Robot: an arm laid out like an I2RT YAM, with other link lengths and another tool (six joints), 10 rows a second.
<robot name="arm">
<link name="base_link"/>
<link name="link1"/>
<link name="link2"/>
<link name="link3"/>
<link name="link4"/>
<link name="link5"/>
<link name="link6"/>
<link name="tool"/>
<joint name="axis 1" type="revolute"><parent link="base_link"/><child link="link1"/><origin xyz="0 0 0.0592" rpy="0 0 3.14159"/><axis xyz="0 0 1"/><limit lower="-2.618" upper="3.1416"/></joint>
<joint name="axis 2" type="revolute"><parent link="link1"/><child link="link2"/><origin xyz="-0.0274 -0.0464 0.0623" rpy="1.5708 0 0"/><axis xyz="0 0 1"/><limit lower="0" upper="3.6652"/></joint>
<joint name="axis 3" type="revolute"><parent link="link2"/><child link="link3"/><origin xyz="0.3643 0 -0.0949" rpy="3.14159 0 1.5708"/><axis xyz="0 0 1"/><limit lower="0" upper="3.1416"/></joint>
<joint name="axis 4" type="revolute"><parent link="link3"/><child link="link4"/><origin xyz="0.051 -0.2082 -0.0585" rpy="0 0 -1.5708"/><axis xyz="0 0 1"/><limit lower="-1.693" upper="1.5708"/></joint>
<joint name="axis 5" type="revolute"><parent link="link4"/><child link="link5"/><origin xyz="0.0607 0.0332 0.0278" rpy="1.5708 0 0"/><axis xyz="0 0 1"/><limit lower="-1.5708" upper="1.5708"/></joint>
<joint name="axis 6" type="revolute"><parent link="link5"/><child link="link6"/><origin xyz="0.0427 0 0.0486" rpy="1.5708 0 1.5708"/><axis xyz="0 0 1"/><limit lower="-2.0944" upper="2.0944"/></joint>
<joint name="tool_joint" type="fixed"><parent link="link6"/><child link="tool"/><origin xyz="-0.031 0.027 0.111" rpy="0 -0.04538 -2.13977"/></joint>
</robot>
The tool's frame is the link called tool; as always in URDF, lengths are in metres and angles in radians.
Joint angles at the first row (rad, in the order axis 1, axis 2, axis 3, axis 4, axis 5, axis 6):
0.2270 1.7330 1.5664 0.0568 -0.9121 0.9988
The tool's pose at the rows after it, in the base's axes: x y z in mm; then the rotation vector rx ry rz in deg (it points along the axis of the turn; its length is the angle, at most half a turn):
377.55, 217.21, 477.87, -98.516, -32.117, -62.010
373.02, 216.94, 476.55, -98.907, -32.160, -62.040
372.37, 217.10, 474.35, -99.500, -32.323, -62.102
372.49, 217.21, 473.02, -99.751, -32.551, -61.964
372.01, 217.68, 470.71, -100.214, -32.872, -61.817
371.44, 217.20, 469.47, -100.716, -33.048, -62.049
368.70, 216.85, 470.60, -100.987, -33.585, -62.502
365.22, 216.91, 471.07, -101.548, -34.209, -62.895
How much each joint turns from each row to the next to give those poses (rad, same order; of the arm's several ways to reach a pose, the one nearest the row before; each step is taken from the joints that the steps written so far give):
-0.0011 -0.0208 -0.0261 -0.0035 0.0127 -0.0039
0.0027 -0.0133 -0.0159 -0.0057 0.0062 -0.0077
0.0015 -0.0023 -0.0023 -0.0133 0.0065 -0.0137
0.0000 0.0015 0.0019 -0.0089 -0.0008 -0.0082
0.0015 0.0001 -0.0002 -0.0131 0.0022 -0.0132
-0.0001 -0.0029 -0.0005 -0.0122 0.0060 -0.0128
0.0013 -0.0075 0.0030 -0.0164 0.0047 -0.0155
0.0033 -0.0090 0.0035 -0.0250 0.0086 -0.0211

